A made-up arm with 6 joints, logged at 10 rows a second.
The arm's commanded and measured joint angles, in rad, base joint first. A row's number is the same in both.
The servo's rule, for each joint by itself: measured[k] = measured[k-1] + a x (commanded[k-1-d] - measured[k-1]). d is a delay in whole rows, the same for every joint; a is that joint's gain. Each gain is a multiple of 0.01, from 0.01 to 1. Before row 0 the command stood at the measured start. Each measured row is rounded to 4 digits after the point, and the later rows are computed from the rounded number. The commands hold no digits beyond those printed.
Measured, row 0:
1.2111, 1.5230, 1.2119, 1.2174, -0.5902, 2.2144
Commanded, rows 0 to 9:
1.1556, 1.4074, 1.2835, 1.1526, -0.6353, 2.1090
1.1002, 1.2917, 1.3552, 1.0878, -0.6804, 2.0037
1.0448, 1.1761, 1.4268, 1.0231, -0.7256, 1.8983
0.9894, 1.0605, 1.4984, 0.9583, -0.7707, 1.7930
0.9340, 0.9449, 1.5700, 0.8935, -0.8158, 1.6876
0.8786, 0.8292, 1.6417, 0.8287, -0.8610, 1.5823
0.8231, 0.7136, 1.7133, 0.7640, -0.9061, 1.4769
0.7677, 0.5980, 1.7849, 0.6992, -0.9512, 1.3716
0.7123, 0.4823, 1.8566, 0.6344, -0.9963, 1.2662
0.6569, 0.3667, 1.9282, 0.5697, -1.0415, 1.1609
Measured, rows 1 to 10:
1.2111, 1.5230, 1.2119, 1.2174, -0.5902, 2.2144
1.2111, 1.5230, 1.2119, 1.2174, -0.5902, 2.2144
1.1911, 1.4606, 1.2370, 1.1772, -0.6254, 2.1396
1.1584, 1.3694, 1.2784, 1.1218, -0.6683, 2.0431
1.1175, 1.2650, 1.3303, 1.0606, -0.7130, 1.9403
1.0714, 1.1546, 1.3891, 0.9972, -0.7580, 1.8357
1.0219, 1.0414, 1.4524, 0.9329, -0.8031, 1.7305
0.9703, 0.9268, 1.5187, 0.8683, -0.8483, 1.6253
0.9173, 0.8117, 1.5868, 0.8036, -0.8934, 1.5199
0.8634, 0.6963, 1.6561, 0.7389, -0.9385, 1.4146
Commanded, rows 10 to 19:
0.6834, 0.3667, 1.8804, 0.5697, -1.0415, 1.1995
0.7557, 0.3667, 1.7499, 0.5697, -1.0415, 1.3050
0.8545, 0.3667, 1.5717, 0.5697, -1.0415, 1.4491
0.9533, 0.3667, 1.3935, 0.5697, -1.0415, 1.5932
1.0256, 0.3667, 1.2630, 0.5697, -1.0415, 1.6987
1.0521, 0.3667, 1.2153, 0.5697, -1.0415, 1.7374
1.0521, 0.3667, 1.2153, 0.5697, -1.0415, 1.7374
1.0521, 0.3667, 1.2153, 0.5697, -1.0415, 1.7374
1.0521, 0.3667, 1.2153, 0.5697, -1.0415, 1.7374
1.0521, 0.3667, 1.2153, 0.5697, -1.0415, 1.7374
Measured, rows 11 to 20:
0.8090, 0.5807, 1.7263, 0.6741, -0.9836, 1.3092
0.7542, 0.4651, 1.7970, 0.6094, -1.0288, 1.2039
0.7287, 0.4120, 1.8262, 0.5848, -1.0387, 1.2008
0.7384, 0.3875, 1.7995, 0.5754, -1.0409, 1.2748
0.7802, 0.3763, 1.7198, 0.5719, -1.0414, 1.3986
0.8425, 0.3711, 1.6056, 0.5705, -1.0415, 1.5368
0.9084, 0.3687, 1.4857, 0.5700, -1.0415, 1.6517
0.9601, 0.3676, 1.3911, 0.5698, -1.0415, 1.7125
0.9932, 0.3671, 1.3296, 0.5697, -1.0415, 1.7302
1.0144, 0.3669, 1.2896, 0.5697, -1.0415, 1.7353

